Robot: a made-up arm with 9 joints.
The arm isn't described. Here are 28 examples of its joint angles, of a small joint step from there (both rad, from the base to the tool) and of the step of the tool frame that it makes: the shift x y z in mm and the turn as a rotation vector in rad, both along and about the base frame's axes.
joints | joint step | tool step
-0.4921 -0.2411 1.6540 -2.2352 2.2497 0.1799 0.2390 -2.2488 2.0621 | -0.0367 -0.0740 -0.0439 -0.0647 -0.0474 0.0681 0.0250 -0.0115 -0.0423 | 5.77 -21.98 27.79 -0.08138 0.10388 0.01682
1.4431 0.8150 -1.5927 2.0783 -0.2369 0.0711 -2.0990 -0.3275 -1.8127 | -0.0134 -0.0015 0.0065 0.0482 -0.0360 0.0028 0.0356 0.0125 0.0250 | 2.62 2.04 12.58 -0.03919 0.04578 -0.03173
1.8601 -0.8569 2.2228 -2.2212 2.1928 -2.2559 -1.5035 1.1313 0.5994 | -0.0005 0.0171 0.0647 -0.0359 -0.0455 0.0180 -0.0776 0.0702 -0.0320 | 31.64 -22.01 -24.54 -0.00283 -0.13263 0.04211
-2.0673 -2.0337 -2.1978 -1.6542 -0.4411 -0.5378 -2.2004 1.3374 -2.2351 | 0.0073 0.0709 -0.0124 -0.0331 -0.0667 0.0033 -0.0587 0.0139 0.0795 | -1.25 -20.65 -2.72 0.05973 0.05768 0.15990
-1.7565 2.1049 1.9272 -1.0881 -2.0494 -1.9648 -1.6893 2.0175 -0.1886 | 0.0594 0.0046 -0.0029 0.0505 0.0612 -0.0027 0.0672 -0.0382 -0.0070 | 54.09 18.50 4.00 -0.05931 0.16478 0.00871
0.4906 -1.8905 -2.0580 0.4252 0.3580 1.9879 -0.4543 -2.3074 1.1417 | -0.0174 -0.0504 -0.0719 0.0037 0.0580 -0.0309 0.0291 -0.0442 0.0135 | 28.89 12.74 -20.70 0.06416 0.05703 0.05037
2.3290 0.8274 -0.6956 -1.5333 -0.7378 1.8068 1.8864 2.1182 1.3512 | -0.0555 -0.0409 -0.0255 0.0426 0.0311 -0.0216 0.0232 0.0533 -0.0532 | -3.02 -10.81 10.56 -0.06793 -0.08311 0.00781
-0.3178 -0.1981 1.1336 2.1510 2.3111 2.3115 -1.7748 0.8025 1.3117 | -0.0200 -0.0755 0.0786 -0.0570 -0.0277 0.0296 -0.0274 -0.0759 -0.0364 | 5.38 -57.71 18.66 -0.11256 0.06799 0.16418
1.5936 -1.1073 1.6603 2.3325 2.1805 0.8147 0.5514 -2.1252 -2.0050 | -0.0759 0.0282 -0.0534 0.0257 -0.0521 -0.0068 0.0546 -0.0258 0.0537 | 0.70 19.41 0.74 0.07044 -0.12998 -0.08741
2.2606 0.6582 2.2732 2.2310 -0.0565 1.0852 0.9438 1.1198 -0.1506 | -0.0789 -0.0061 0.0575 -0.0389 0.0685 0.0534 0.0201 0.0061 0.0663 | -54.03 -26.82 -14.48 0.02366 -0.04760 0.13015
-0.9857 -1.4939 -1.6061 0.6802 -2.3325 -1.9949 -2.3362 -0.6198 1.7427 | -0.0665 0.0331 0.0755 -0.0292 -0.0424 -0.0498 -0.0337 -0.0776 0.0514 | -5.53 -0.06 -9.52 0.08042 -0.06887 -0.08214
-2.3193 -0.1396 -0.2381 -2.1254 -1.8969 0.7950 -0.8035 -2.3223 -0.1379 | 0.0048 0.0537 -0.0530 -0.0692 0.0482 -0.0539 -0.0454 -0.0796 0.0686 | -10.69 12.42 -42.85 -0.04327 -0.03870 -0.03107
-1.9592 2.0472 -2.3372 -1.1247 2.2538 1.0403 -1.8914 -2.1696 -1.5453 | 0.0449 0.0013 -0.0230 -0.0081 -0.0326 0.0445 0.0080 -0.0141 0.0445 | 1.03 2.86 0.97 0.00922 0.08624 -0.09689
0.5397 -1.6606 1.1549 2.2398 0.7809 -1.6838 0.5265 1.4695 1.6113 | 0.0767 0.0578 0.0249 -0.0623 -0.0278 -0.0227 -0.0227 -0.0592 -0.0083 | 0.73 6.86 30.28 -0.03677 0.10927 -0.00029
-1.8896 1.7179 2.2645 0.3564 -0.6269 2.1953 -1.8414 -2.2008 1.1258 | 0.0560 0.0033 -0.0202 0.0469 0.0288 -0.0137 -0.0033 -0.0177 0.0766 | 24.65 2.18 -7.53 -0.04223 0.06019 0.01594
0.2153 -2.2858 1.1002 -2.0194 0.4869 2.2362 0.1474 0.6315 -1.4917 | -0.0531 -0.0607 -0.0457 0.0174 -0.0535 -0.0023 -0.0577 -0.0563 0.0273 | -1.81 19.66 -14.92 -0.03829 -0.07619 -0.07705
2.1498 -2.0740 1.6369 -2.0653 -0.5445 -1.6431 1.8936 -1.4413 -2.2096 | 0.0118 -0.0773 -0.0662 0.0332 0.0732 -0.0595 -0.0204 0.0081 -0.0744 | -4.38 3.13 -28.54 0.22714 0.07014 -0.07493
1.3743 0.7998 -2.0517 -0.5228 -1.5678 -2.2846 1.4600 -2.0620 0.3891 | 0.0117 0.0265 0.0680 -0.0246 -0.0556 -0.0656 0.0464 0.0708 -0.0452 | -11.16 22.18 -4.13 -0.03933 0.04104 0.04294
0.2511 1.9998 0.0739 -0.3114 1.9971 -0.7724 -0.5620 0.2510 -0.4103 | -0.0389 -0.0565 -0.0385 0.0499 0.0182 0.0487 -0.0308 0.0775 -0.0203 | 3.81 2.94 1.14 0.02329 -0.09374 -0.02303
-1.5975 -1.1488 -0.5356 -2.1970 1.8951 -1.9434 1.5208 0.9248 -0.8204 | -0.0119 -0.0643 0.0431 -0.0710 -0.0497 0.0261 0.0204 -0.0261 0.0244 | -1.47 1.80 -30.64 -0.13640 -0.07594 -0.01305
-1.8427 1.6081 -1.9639 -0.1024 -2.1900 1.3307 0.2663 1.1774 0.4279 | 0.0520 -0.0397 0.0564 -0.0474 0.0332 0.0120 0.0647 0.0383 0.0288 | 76.06 -0.83 -38.90 -0.03192 0.15327 0.02938
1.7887 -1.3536 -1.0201 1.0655 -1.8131 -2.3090 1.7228 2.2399 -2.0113 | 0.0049 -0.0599 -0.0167 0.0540 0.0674 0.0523 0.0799 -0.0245 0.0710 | -19.12 20.34 2.25 0.22399 0.01963 0.10377
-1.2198 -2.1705 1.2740 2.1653 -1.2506 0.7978 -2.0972 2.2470 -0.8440 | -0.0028 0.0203 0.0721 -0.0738 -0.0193 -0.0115 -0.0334 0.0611 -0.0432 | -16.45 13.35 12.57 -0.08402 -0.04315 -0.03263
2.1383 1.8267 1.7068 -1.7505 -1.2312 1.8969 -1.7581 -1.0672 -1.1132 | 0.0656 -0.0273 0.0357 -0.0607 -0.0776 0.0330 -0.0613 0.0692 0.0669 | -24.89 -5.65 1.25 -0.15397 0.19311 0.02076
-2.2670 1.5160 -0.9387 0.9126 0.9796 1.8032 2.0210 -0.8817 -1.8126 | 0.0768 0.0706 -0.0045 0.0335 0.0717 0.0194 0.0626 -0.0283 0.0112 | -14.36 -9.78 28.87 -0.05384 0.10260 0.04871
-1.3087 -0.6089 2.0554 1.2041 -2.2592 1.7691 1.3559 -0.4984 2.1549 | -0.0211 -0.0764 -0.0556 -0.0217 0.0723 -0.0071 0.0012 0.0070 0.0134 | 15.86 -24.25 6.50 0.01233 -0.00509 0.02931
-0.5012 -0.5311 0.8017 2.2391 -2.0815 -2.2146 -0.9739 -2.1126 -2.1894 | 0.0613 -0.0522 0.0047 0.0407 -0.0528 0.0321 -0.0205 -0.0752 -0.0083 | -12.55 -13.87 22.22 0.05887 -0.06064 0.00603
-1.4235 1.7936 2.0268 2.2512 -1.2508 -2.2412 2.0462 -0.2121 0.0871 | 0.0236 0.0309 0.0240 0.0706 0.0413 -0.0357 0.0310 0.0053 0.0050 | 12.62 -16.95 1.96 0.02221 0.00141 -0.06609
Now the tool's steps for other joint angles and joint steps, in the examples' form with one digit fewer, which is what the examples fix.
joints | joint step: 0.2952 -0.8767 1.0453 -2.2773 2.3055 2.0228 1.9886 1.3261 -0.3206 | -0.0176 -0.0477 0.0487 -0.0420 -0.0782 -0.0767 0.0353 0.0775 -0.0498
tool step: 6.5 -4.4 33.7 -0.0744 -0.0840 0.0752
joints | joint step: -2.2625 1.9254 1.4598 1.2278 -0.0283 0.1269 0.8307 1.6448 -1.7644 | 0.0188 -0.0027 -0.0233 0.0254 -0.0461 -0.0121 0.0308 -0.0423 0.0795
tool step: -10.3 29.2 -8.9 0.0211 0.0142 -0.1476
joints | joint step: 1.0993 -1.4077 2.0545 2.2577 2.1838 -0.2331 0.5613 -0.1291 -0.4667 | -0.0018 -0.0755 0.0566 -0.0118 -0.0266 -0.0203 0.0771 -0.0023 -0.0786
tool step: -34.8 -25.9 -1.8 0.0938 -0.1922 0.1609
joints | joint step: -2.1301 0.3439 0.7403 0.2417 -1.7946 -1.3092 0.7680 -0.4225 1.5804 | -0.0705 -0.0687 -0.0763 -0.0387 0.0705 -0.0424 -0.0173 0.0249 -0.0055
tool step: 17.3 7.4 32.6 -0.1120 -0.0440 -0.0453
